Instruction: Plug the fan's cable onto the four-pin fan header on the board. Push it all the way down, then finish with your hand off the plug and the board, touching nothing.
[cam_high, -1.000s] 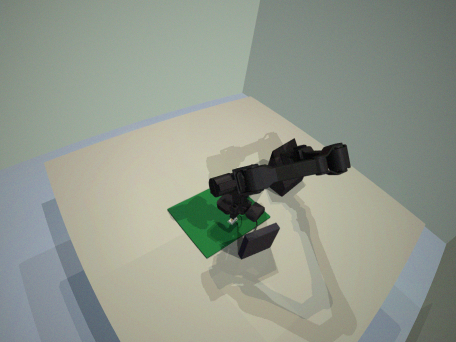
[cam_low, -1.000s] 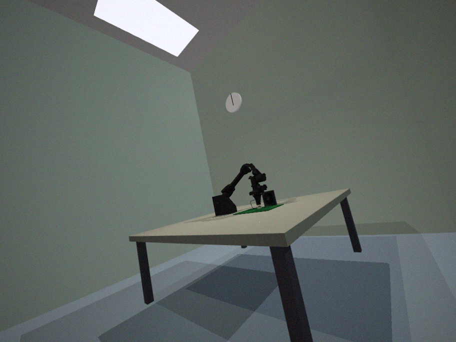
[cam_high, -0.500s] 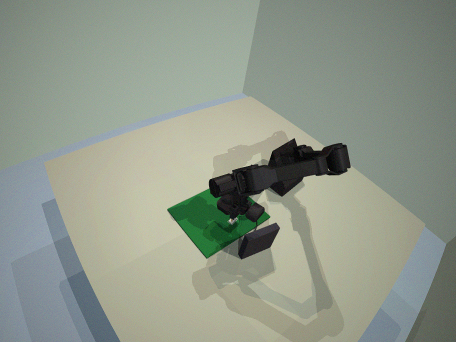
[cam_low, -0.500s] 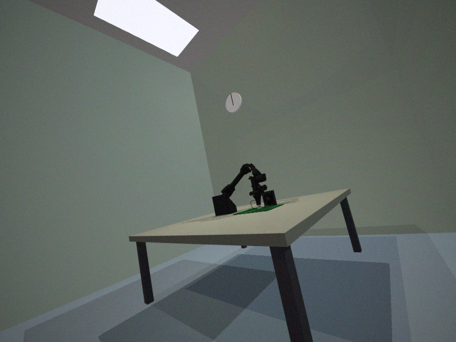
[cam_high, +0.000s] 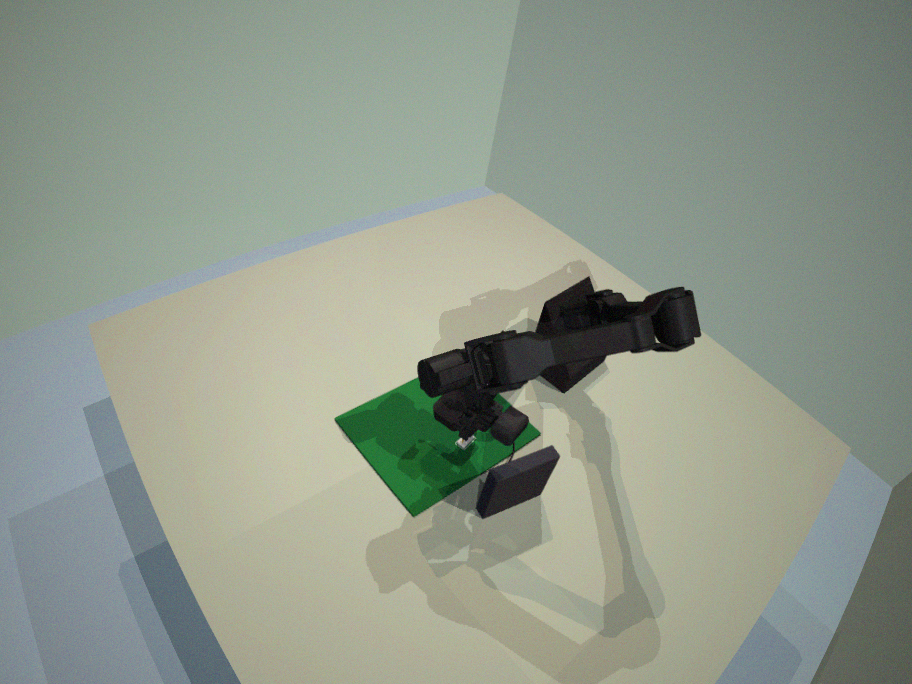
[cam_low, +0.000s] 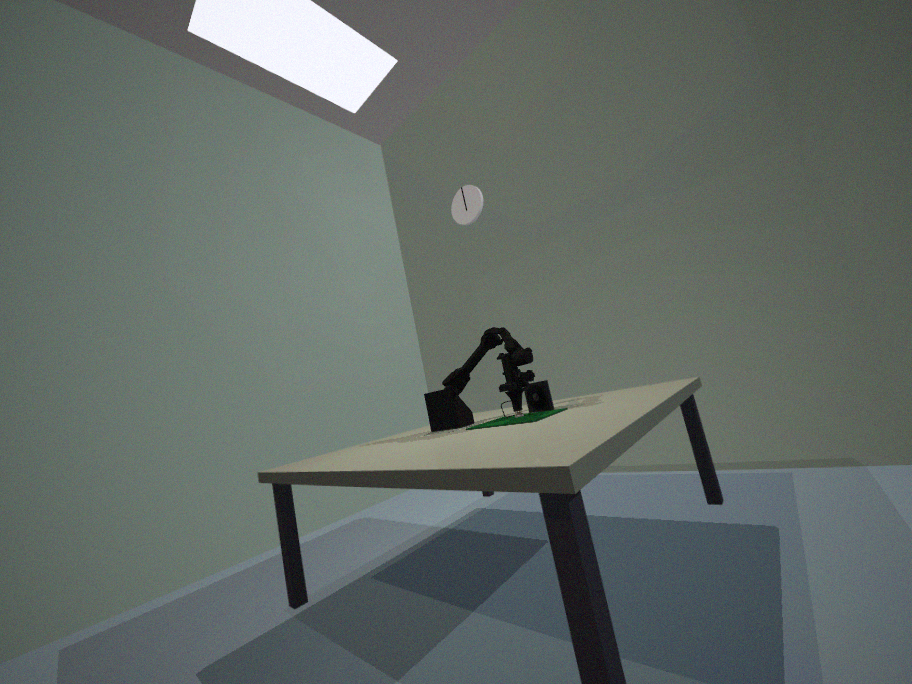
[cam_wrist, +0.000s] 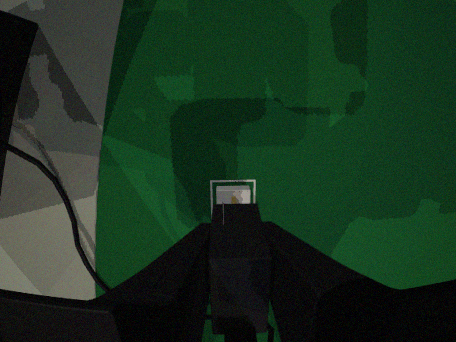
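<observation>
Right now the black plug is 1 cm behind my gripper tip and 1 cm above it. Round my gripper tip: white four-pin header 4 cm below, 1 cm behind; green board 5 cm to the right, 5 cm below, 1 cm ahead; dark fan 13 cm to the left, 2 cm above, 1 cm ahead.
</observation>
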